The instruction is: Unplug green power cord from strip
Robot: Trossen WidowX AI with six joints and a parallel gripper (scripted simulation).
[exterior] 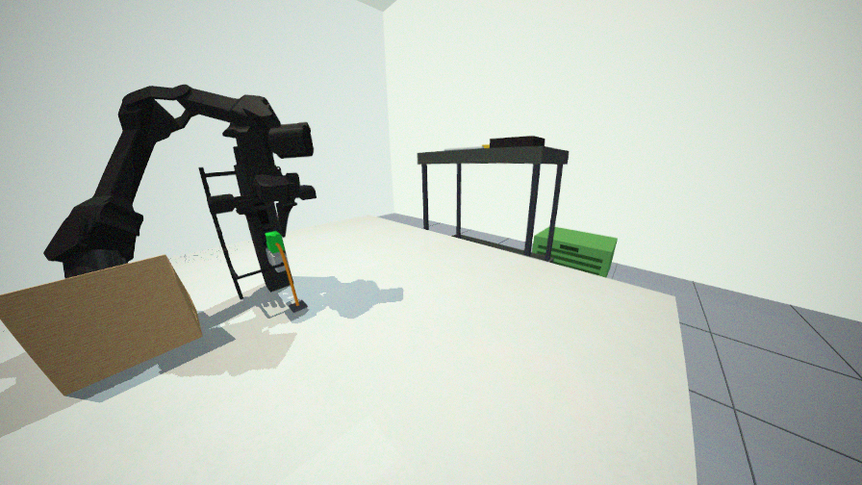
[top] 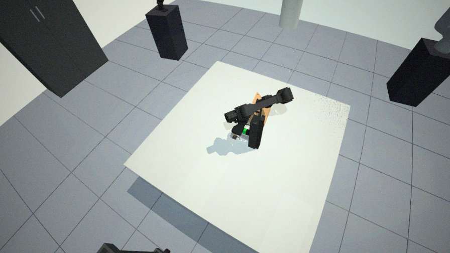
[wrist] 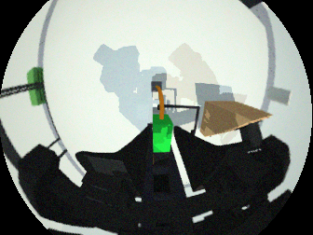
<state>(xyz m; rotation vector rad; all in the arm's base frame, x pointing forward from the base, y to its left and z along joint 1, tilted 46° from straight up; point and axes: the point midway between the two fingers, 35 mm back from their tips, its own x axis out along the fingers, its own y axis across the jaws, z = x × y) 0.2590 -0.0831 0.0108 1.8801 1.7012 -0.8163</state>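
My gripper tip is 30 mm to the right of the green plug. From my gripper tip the other things lie so: grey piece (140 mm below, 50 mm to the right, 10 mm behind).
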